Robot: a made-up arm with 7 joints. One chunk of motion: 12 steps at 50 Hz.
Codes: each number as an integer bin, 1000 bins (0 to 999) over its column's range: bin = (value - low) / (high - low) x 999, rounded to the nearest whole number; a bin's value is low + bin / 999 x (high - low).
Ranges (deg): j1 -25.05..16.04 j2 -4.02..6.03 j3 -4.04..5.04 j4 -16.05..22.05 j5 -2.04..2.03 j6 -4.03..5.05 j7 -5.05..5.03
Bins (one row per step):
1: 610 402 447 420 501 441 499
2: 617 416 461 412 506 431 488
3: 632 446 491 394 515 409 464
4: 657 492 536 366 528 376 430
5: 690 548 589 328 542 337 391
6: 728 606 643 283 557 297 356
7: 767 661 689 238 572 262 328
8: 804 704 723 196 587 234 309
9: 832 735 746 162 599 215 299
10: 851 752 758 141 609 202 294
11: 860 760 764 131 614 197 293
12: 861 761 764 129 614 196 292
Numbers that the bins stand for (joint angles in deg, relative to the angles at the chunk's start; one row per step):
1: 0.04 0.02 0.02 -0.03 0.00 -0.02 -0.02
2: 0.33 0.16 0.15 -0.34 0.02 -0.11 -0.13
3: 0.94 0.47 0.42 -1.02 0.06 -0.31 -0.37
4: 1.97 0.93 0.83 -2.09 0.11 -0.61 -0.71
5: 3.33 1.49 1.31 -3.54 0.17 -0.97 -1.10
6: 4.89 2.08 1.80 -5.26 0.23 -1.33 -1.46
7: 6.50 2.63 2.22 -6.97 0.29 -1.65 -1.74
8: 8.02 3.06 2.53 -8.57 0.35 -1.90 -1.93
9: 9.17 3.37 2.74 -9.87 0.40 -2.08 -2.03
10: 9.95 3.55 2.85 -10.67 0.44 -2.19 -2.08
11: 10.32 3.63 2.90 -11.05 0.46 -2.24 -2.09
12: 10.36 3.64 2.90 -11.13 0.46 -2.25 -2.10

